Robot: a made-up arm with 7 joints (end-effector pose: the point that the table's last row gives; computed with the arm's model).
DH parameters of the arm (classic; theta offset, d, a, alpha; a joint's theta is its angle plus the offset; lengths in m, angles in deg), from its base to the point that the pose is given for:
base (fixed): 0 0 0 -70
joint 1: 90 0 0 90
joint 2: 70 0 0 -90
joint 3: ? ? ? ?
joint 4: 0 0 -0.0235 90
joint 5: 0 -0.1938 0 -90
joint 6: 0 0 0 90
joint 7: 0 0 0 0
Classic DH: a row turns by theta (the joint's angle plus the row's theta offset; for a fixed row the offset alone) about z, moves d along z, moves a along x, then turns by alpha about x.
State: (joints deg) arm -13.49 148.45 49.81 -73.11 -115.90 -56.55 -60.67
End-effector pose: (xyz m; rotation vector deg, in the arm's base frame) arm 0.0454 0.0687 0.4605 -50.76 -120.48 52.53
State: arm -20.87 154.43 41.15 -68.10 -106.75 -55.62 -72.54
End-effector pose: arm 0.0047 0.0515 0.4753 -40.77 -123.53 49.51
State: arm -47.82 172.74 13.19 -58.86 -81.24 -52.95 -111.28
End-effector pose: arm -0.1903 0.0149 0.4566 -8.93 -139.00 40.96
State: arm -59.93 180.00 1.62 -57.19 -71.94 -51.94 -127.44
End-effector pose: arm -0.2822 0.0133 0.4096 4.48 -145.34 41.50
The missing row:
joint 3: -90 -0.336 0.0377 -90
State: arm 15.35 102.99 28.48 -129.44 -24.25 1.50 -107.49
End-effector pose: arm 0.1894 0.2204 0.0994 -97.53 -19.14 61.45
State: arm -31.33 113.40 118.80 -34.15 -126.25 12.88 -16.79
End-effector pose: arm -0.1258 0.4414 0.2553 121.03 18.78 49.71
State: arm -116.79 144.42 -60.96 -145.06 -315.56 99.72 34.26
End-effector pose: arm -0.0248 0.1988 0.1562 68.79 -70.35 27.92
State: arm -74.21 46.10 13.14 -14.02 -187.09 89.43 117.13
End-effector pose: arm 0.4682 0.2547 0.0184 -117.94 114.81 22.32
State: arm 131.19 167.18 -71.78 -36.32 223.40 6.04 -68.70
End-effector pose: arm 0.2408 0.4490 -0.1199 79.84 39.18 -46.99
